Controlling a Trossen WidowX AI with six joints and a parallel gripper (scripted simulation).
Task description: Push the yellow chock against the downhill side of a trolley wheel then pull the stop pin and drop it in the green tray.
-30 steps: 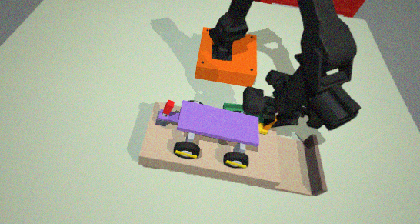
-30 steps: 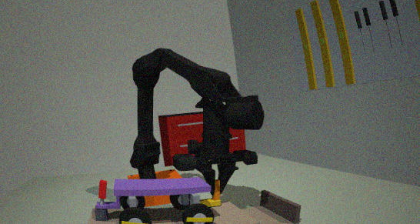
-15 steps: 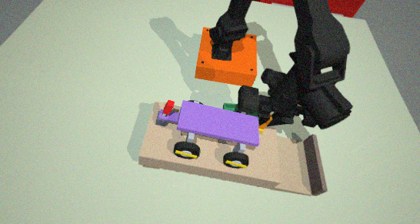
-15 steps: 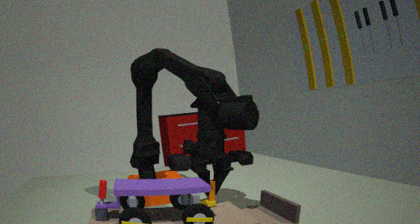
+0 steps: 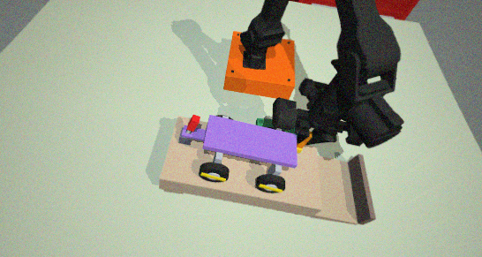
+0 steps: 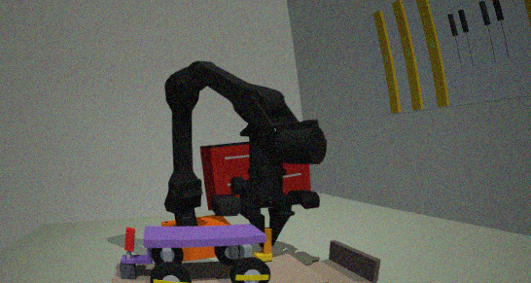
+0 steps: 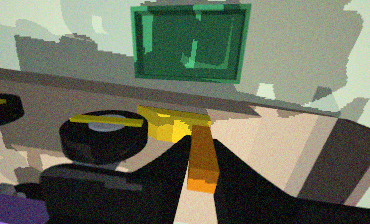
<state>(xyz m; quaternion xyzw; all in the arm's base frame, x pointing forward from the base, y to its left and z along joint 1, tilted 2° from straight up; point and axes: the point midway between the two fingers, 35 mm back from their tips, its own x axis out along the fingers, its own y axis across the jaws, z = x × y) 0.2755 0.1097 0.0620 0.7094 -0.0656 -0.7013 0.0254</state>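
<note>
Now: the yellow chock 2 cm to the right of my gripper tip and 1 cm below it. The rest, counted from my gripper tip: trolley: 5 cm ahead, 13 cm to the right, 2 cm above; then dark end wall: 7 cm ahead, 15 cm to the left, 6 cm below; then red-headed stop pin: 2 cm ahead, 24 cm to the right, 4 cm above.
</note>
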